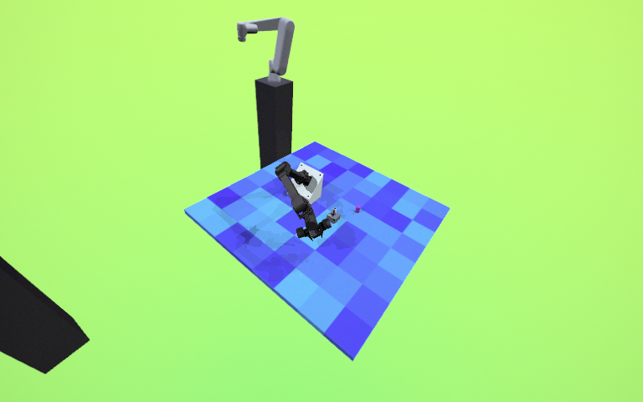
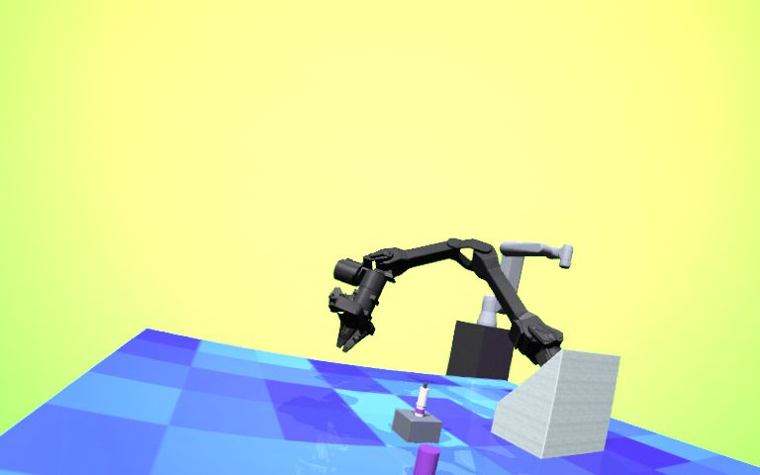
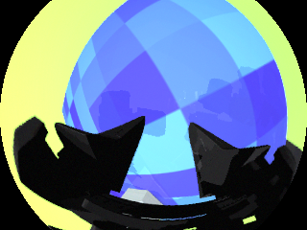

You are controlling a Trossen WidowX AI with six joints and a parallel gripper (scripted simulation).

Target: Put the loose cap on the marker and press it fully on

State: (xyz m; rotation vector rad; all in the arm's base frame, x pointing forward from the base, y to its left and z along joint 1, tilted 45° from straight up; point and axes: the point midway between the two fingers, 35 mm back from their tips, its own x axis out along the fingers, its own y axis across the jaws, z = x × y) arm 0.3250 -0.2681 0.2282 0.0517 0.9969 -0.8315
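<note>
Now: gripper tip 4 cm short of the purple cap, 44 cm to the right of it and 7 cm above it. From my gripper tip the other things lie so: grey holder block 5 cm behind, 28 cm to the left, 8 cm below.
</note>
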